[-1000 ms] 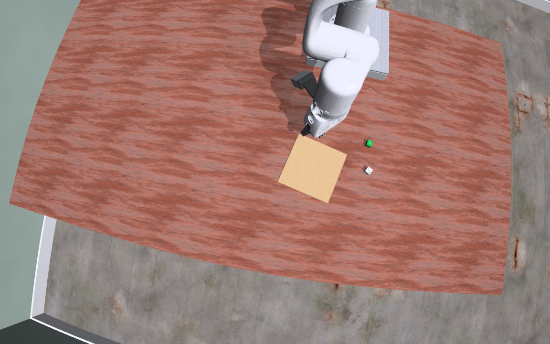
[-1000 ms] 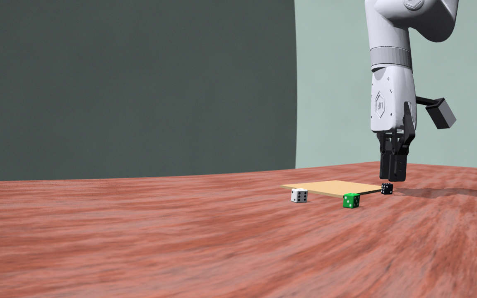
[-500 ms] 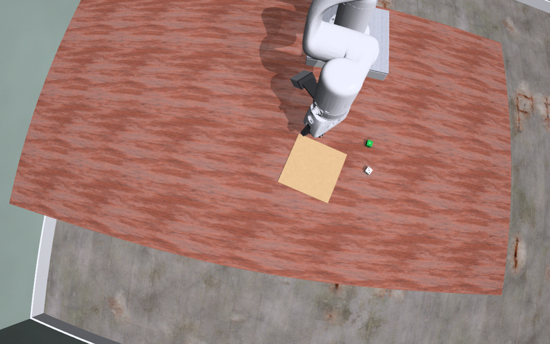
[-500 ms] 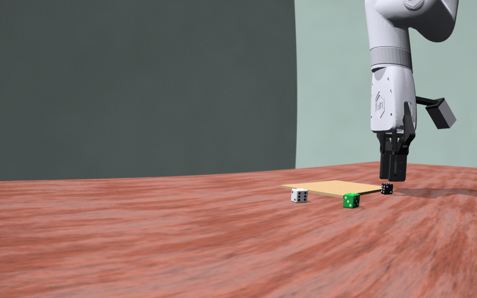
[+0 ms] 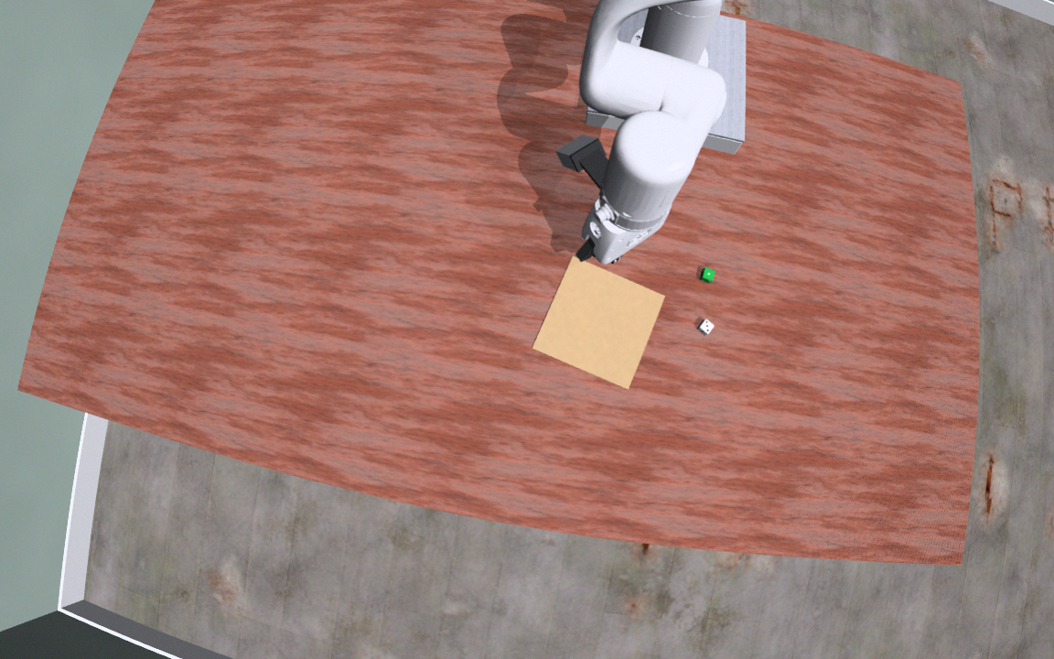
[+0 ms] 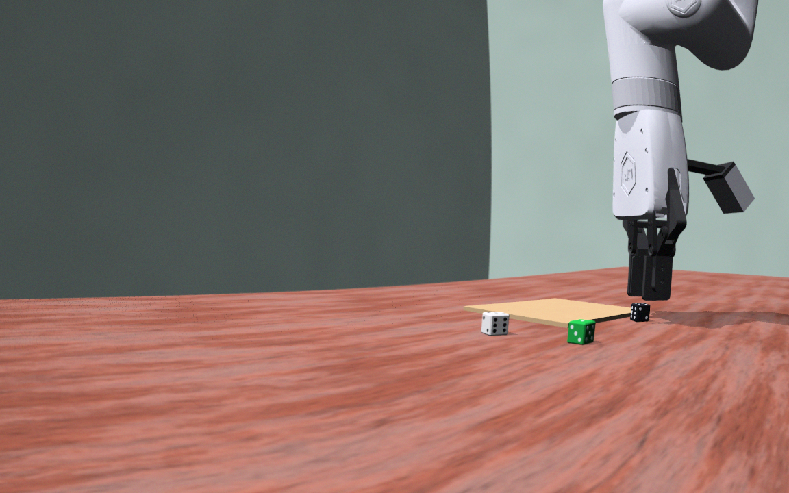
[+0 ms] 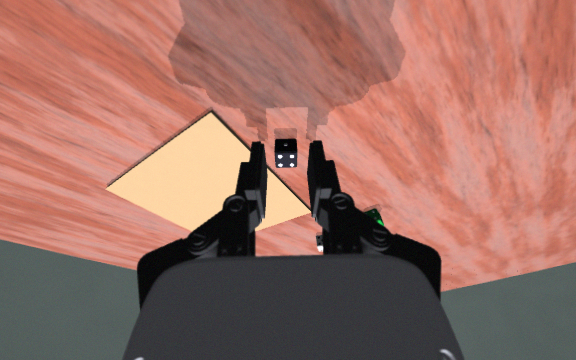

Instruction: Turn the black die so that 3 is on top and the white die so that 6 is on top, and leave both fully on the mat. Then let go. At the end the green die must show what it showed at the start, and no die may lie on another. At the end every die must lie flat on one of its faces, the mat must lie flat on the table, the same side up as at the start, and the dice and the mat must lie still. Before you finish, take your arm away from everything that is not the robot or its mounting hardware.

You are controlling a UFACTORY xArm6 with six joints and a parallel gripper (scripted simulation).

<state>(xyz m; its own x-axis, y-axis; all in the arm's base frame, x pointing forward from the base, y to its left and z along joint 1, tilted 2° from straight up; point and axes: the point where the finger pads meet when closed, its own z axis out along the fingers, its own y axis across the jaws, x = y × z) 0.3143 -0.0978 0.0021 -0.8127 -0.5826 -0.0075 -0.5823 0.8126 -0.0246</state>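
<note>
Now: the black die 3 cm below my hand and 1 cm ahead of it. Round my hand: green die (14 cm to the left, 3 cm below, 3 cm ahead); white die (13 cm to the left, 11 cm ahead, 3 cm below); tan mat (10 cm ahead, 4 cm below, 2 cm to the right).
</note>
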